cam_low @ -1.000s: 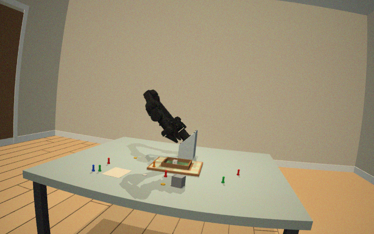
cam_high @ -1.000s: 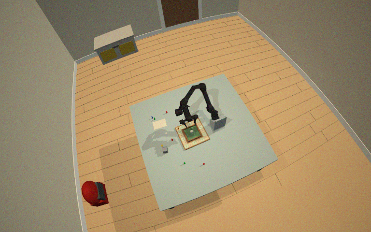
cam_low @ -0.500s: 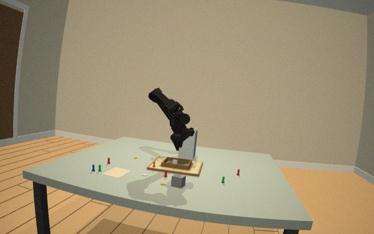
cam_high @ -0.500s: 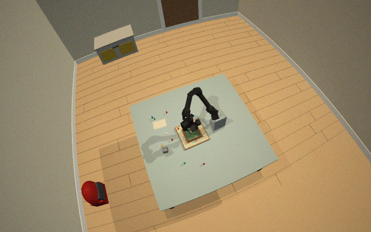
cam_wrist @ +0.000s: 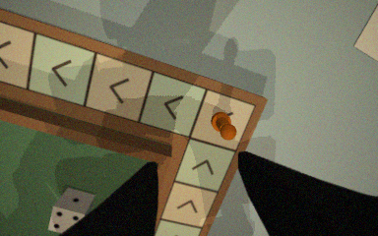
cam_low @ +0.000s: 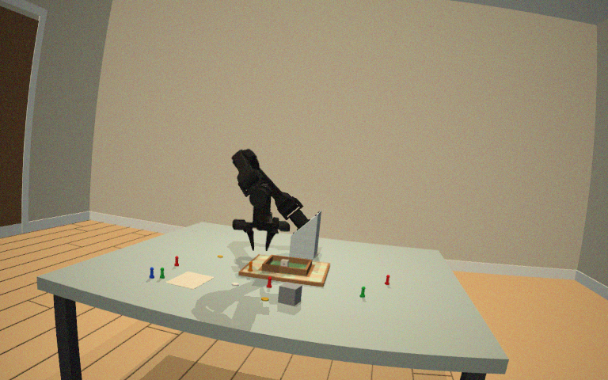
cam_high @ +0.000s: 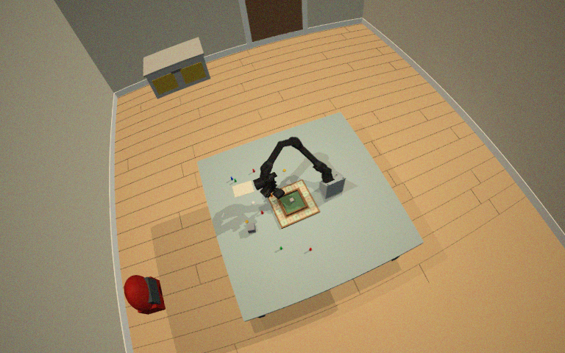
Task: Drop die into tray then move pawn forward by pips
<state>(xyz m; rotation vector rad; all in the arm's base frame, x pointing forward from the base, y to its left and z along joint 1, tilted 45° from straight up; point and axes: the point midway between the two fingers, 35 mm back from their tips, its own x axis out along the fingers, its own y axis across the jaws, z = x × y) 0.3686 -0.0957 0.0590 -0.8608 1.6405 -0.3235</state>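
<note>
Now: gripper tip 6 cm above the orange pawn, 3 cm to the left of it and 1 cm short of it. The rest, counted from my gripper tip: white die: 10 cm behind, 8 cm to the left, 6 cm below; then paper card: 18 cm to the right, 17 cm ahead, 9 cm below; then green dice tray: 10 cm behind, 9 cm to the left, 8 cm below.
</note>
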